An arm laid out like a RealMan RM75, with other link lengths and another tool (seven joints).
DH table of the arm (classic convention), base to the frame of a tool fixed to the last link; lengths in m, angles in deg. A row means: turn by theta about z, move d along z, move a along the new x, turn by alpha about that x. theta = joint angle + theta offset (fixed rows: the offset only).
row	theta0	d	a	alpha
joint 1	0.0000	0.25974	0.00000	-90.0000
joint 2	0.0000	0.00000	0.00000	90.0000
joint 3	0.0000	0.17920	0.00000	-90.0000
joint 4	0.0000	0.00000	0.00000	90.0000
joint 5	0.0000	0.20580	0.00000	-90.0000
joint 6	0.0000	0.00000	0.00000	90.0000
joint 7	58.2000	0.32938	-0.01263	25.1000
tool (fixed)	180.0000	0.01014	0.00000	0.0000
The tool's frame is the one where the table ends.
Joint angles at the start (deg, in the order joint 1, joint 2, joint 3, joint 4, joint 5, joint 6, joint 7):
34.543, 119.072, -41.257, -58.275, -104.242, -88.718, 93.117
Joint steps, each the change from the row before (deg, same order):
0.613, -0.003, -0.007, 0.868, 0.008, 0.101, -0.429
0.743, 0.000, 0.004, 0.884, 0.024, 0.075, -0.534
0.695, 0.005, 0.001, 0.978, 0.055, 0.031, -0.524
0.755, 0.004, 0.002, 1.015, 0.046, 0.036, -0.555
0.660, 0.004, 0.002, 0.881, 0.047, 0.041, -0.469
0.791, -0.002, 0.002, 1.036, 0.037, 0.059, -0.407
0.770, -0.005, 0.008, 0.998, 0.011, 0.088, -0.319
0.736, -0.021, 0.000, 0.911, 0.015, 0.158, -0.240
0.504, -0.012, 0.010, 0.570, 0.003, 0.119, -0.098
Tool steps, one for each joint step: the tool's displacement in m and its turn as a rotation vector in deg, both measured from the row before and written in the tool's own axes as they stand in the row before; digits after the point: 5 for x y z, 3 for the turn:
-0.00147, -0.00272, 0.00235, 0.387, -0.286, -0.183
-0.00145, -0.00382, 0.00241, 0.488, -0.263, -0.372
-0.00200, -0.00357, 0.00246, 0.520, -0.352, -0.260
-0.00207, -0.00389, 0.00262, 0.543, -0.365, -0.310
-0.00174, -0.00342, 0.00228, 0.473, -0.313, -0.257
-0.00205, -0.00396, 0.00275, 0.534, -0.431, -0.190
-0.00188, -0.00364, 0.00274, 0.475, -0.432, -0.119
-0.00128, -0.00329, 0.00261, 0.396, -0.358, -0.076
-0.00066, -0.00227, 0.00171, 0.254, -0.231, -0.026

